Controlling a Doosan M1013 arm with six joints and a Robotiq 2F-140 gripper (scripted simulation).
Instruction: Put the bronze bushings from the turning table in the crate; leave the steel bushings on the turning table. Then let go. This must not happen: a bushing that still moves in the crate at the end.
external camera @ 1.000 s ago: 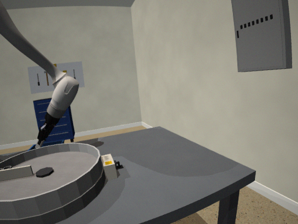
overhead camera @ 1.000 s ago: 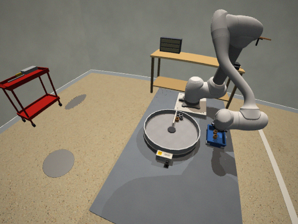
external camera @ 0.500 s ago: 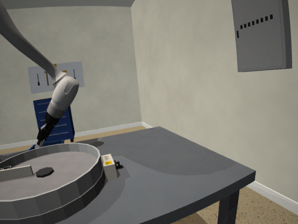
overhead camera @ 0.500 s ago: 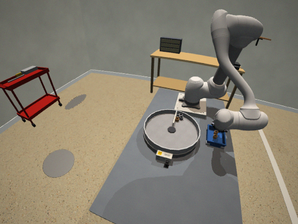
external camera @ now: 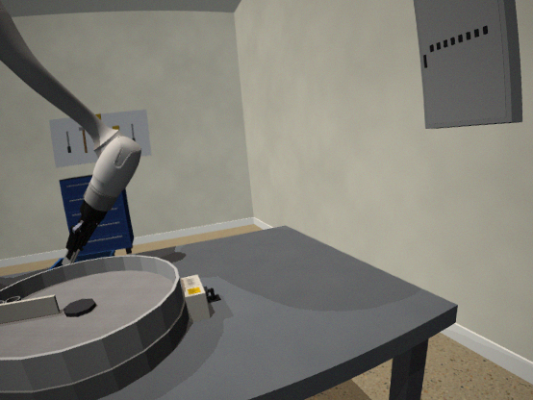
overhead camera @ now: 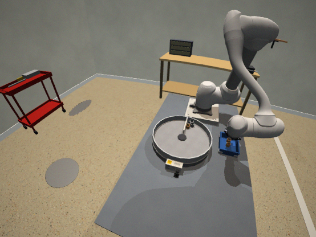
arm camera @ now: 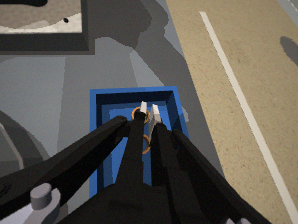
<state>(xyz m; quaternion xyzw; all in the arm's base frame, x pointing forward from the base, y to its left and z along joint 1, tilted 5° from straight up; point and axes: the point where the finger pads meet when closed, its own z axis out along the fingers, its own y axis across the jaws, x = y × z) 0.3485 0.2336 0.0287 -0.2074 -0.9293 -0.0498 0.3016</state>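
The blue crate lies 30 mm ahead of my hand, 10 mm to the right of it and 40 mm below it. Also, from my hand: round grey turning table 90 mm ahead, 370 mm to the right, 10 mm below.
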